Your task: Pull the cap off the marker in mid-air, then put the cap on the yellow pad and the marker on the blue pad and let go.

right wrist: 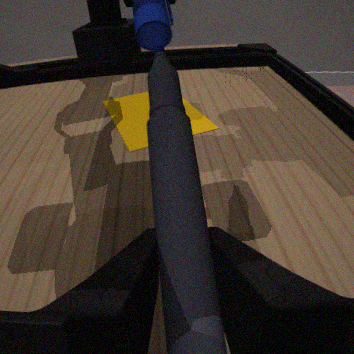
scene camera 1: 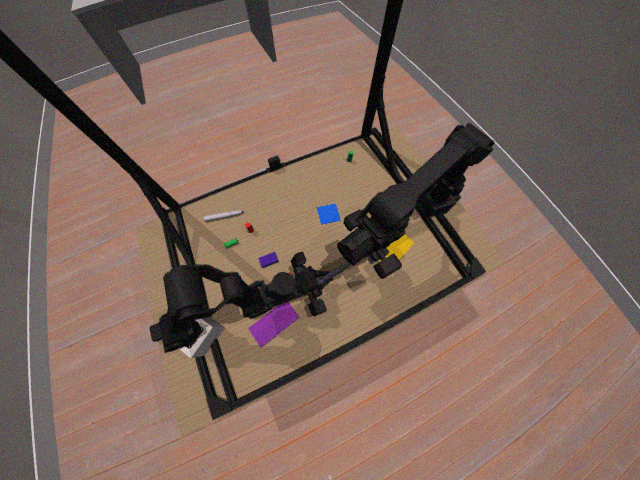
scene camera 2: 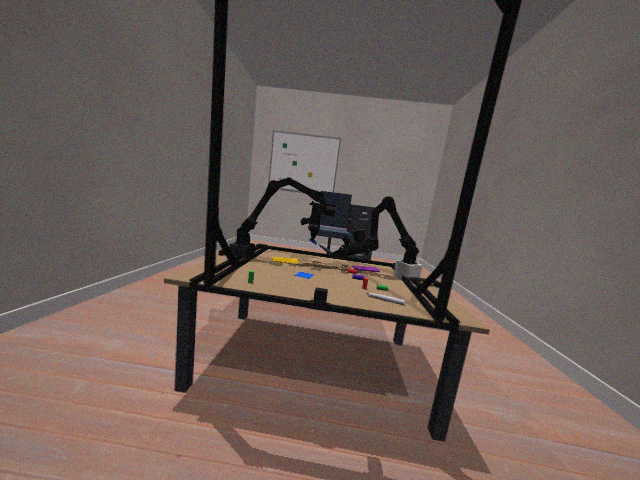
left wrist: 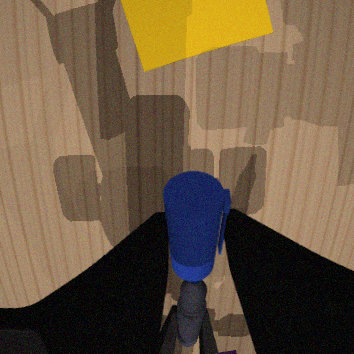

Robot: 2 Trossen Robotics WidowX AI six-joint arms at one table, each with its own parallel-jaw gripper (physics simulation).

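Frame: origin at the left arm's base, x down, y left, z ahead, level; metres.
Where they show: left gripper, fingertip midpoint: (right wrist: 149,4) (scene camera 2: 312,240) (left wrist: 195,221); right gripper, fingertip midpoint: (right wrist: 182,238) (scene camera 1: 331,275) (scene camera 2: 330,254); left arm's base, link origin: (right wrist: 106,23) (scene camera 1: 439,194) (scene camera 2: 242,243); right arm's base, link origin: (scene camera 1: 188,332) (scene camera 2: 409,262).
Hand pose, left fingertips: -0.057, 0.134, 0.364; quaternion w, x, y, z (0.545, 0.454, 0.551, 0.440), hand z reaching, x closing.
Note:
Each offset is from my left fingertips to the centre of the thing, as dx, dy, dz.
The blue cap @(+0.002, +0.001, +0.005) (scene camera 2: 313,242) (left wrist: 193,225) (right wrist: 151,22) is off the dark grey marker @(+0.048, +0.017, +0.096) (scene camera 1: 334,273) (left wrist: 191,312) (right wrist: 177,190); its open end faces the marker's bare tip, close to it. My left gripper (scene camera 2: 313,237) (left wrist: 195,221) is shut on the cap in mid-air. My right gripper (scene camera 1: 321,277) (right wrist: 182,238) is shut on the marker's barrel above the table. The yellow pad @(+0.137, -0.027, -0.141) (scene camera 1: 405,246) (scene camera 2: 285,260) (left wrist: 227,25) (right wrist: 131,135) lies below and beyond the cap in the left wrist view. The blue pad @(+0.137, -0.224, +0.033) (scene camera 1: 328,213) (scene camera 2: 303,275) is bare. In scene camera 1 the left fingertips are hidden.
A white pen @(+0.127, -0.340, +0.415) (scene camera 1: 222,215) (scene camera 2: 387,298), a red cylinder @(+0.113, -0.249, +0.328) (scene camera 1: 249,227) (scene camera 2: 365,283), a lying green cylinder @(+0.127, -0.217, +0.409) (scene camera 1: 231,243) and an indigo block @(+0.130, -0.114, +0.294) (scene camera 1: 268,259) lie at the left in scene camera 1. A purple pad @(+0.133, +0.095, +0.329) (scene camera 1: 263,330) is below the right arm. A green cylinder @(+0.113, -0.444, -0.139) (scene camera 1: 350,156) (scene camera 2: 251,277) stands apart.

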